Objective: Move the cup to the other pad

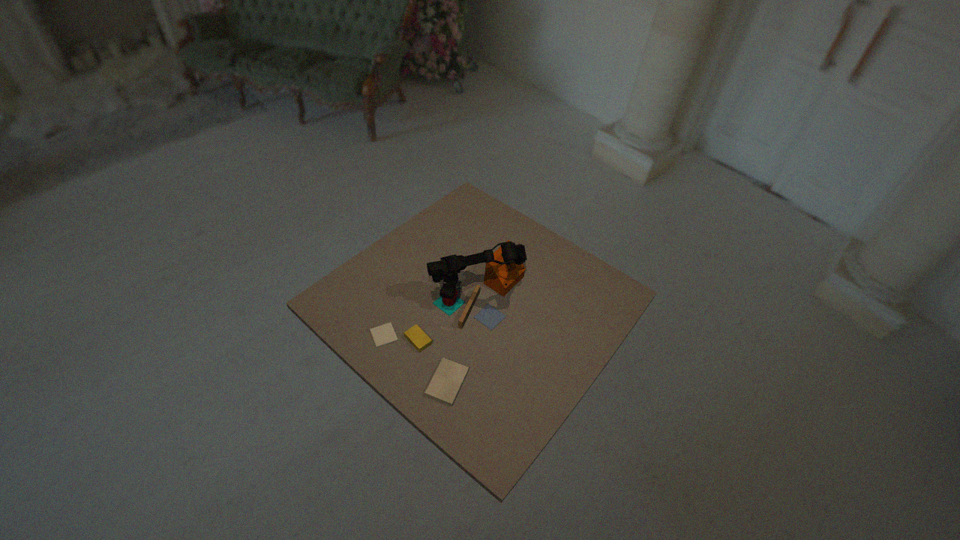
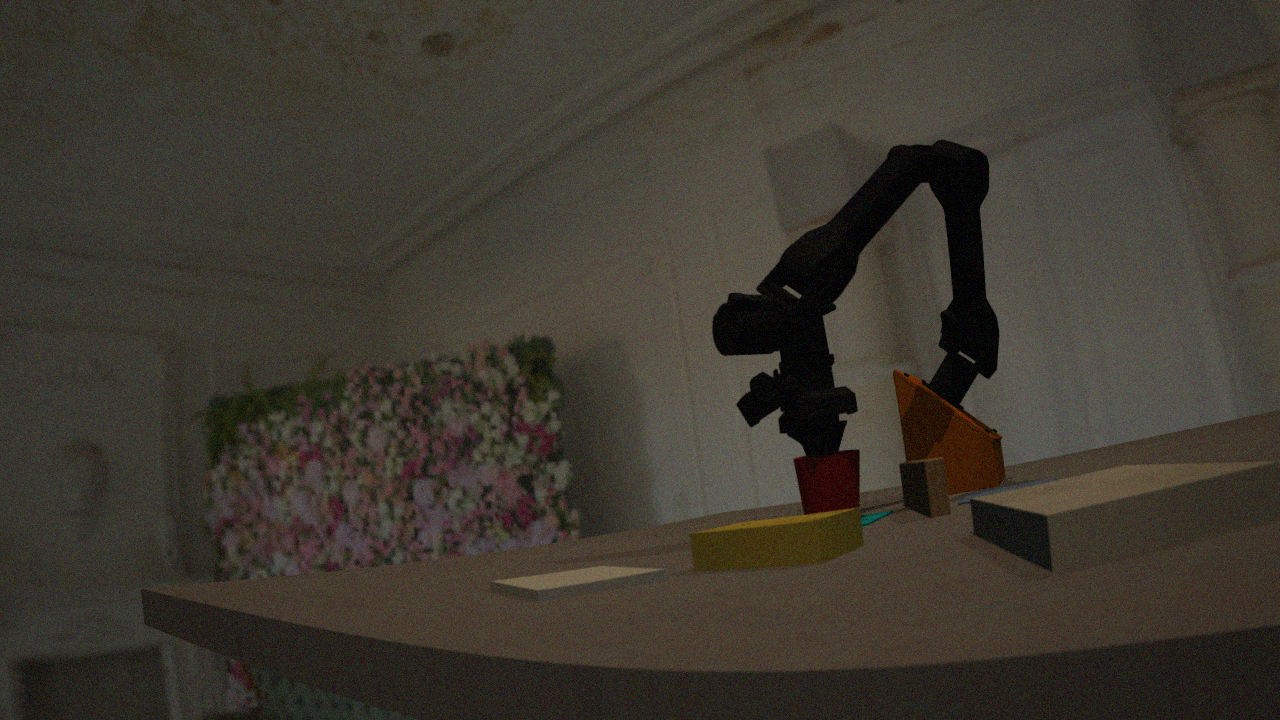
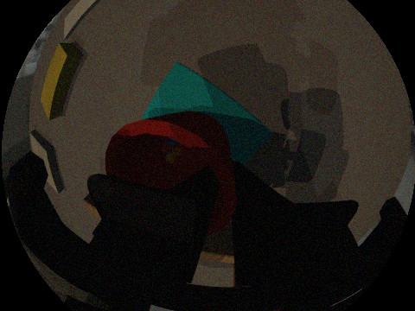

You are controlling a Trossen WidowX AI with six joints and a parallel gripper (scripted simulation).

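The red cup lies 3 cm ahead of my gripper tip and 2 cm to the left of it. Also, from my gripper tip: grey-blue pad (21 cm to the left, 5 cm below, 5 cm behind); then teal pad (5 cm below, 3 cm ahead, 2 cm to the left); then wooden bar (11 cm to the left, 3 cm below, 1 cm behind).
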